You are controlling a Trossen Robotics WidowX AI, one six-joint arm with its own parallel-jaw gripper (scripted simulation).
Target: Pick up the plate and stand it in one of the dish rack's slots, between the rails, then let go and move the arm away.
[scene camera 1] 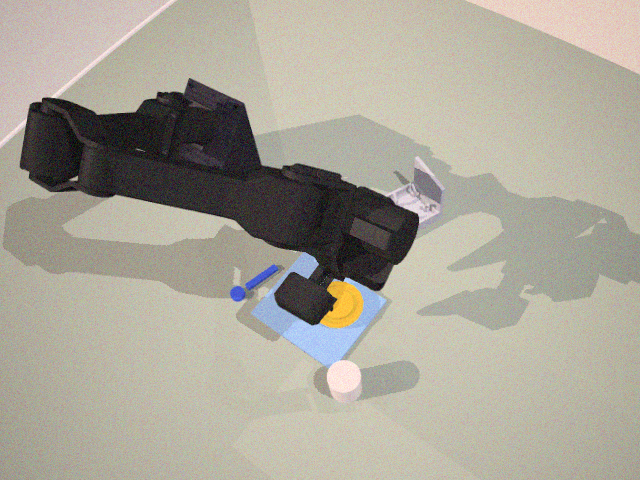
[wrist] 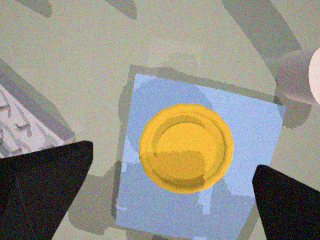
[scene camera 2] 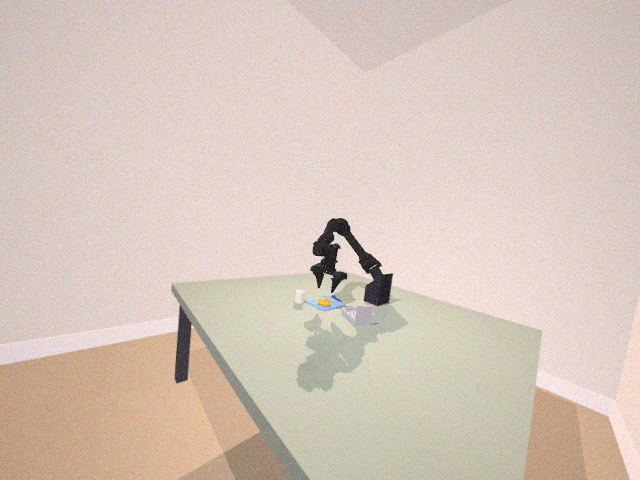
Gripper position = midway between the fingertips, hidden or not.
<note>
The gripper [scene camera 1: 347, 284] is open, with nothing in its grasp. Also in view: a yellow plate [scene camera 1: 349, 306], a grey dish rack [scene camera 1: 425, 195] and a white cup [scene camera 1: 343, 377].
The yellow plate also shows in the wrist view [wrist: 185, 148]. The gripper also shows in the wrist view [wrist: 176, 164].
</note>
